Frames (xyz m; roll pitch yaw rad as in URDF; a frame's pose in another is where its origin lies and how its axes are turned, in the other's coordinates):
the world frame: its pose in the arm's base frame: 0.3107 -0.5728 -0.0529 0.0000 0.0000 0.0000
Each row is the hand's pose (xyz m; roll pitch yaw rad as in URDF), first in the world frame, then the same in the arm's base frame.
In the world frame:
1: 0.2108 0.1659 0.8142 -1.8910 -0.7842 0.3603
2: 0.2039 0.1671 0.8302 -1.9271 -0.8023 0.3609
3: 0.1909 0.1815 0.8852 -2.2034 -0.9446 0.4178
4: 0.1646 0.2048 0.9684 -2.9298 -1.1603 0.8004
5: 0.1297 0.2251 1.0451 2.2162 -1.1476 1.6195
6: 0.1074 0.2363 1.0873 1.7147 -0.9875 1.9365
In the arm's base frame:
1: 0.5215 -0.4069 0.7613 -1.8910 -0.7842 0.3603
2: 0.5146 -0.4057 0.7773 -1.9271 -0.8023 0.3609
3: 0.5016 -0.3913 0.8323 -2.2034 -0.9446 0.4178
4: 0.4753 -0.3680 0.9155 -2.9298 -1.1603 0.8004
5: 0.4404 -0.3477 0.9922 2.2162 -1.1476 1.6195
6: 0.4181 -0.3365 1.0344 1.7147 -0.9875 1.9365

